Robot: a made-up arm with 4 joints. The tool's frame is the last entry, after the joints. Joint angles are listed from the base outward. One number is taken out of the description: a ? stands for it. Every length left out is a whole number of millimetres.
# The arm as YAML. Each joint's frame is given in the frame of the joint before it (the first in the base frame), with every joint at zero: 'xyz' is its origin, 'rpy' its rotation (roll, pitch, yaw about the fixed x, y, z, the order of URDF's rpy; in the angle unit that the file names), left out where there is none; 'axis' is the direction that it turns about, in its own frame. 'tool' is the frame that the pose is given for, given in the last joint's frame.
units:
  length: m
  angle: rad
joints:
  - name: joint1
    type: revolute
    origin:
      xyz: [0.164, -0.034, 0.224]
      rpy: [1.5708, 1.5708, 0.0]
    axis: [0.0, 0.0, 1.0]
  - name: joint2
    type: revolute
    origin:
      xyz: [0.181, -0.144, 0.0]
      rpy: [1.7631, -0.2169, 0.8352]
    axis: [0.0, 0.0, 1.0]
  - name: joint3
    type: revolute
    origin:
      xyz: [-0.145, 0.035, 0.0]
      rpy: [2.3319, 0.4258, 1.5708]
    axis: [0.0, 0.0, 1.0]
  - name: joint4
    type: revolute
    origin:
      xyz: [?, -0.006, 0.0]
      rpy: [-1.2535, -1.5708, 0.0]
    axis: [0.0, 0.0, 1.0]
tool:
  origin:
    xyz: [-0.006, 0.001, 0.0]
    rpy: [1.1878, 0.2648, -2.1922]
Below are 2 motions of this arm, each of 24 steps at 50 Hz.
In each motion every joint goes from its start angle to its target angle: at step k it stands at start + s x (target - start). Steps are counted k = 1, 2, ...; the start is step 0. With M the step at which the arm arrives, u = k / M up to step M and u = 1 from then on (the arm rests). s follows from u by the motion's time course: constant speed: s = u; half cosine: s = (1 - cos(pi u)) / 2; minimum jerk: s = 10 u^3 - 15 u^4 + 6 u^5.
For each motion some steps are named. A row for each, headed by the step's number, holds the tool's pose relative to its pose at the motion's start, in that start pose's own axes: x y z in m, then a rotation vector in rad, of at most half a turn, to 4 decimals.
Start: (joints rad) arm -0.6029 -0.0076 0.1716 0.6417
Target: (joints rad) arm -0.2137 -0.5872 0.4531 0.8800
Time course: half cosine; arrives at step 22
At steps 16, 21, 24:
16: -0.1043 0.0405 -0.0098 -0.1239 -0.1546 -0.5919
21: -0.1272 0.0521 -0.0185 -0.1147 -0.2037 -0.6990
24: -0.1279 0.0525 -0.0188 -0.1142 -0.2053 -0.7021

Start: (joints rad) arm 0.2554 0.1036 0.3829 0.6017
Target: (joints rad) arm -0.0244 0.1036 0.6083 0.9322
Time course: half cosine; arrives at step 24
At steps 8, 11, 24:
8: 0.0117 -0.0187 -0.0028 0.0366 0.1298 -0.0010
11: 0.0204 -0.0323 -0.0059 0.0648 0.2268 0.0026
24: 0.0465 -0.0717 -0.0215 0.1565 0.5278 0.0356

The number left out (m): -0.061
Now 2 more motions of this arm.
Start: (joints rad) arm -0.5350 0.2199 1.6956 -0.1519
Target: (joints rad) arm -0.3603 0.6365 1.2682 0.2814
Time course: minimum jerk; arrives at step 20
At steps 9, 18, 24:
9: -0.0343 0.0290 0.0194 0.0216 0.0241 0.3253
18: -0.0969 0.0641 0.0370 -0.0751 0.0551 0.8038
24: -0.0979 0.0645 0.0372 -0.0776 0.0556 0.8107

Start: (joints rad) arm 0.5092 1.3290 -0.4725 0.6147
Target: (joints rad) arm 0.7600 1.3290 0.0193 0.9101
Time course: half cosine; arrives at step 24
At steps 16, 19, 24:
16: 0.0453 -0.0281 -0.0308 -0.0523 0.4928 -0.3671
19: 0.0517 -0.0345 -0.0375 -0.0530 0.5887 -0.4396
24: 0.0557 -0.0391 -0.0422 -0.0516 0.6559 -0.4909

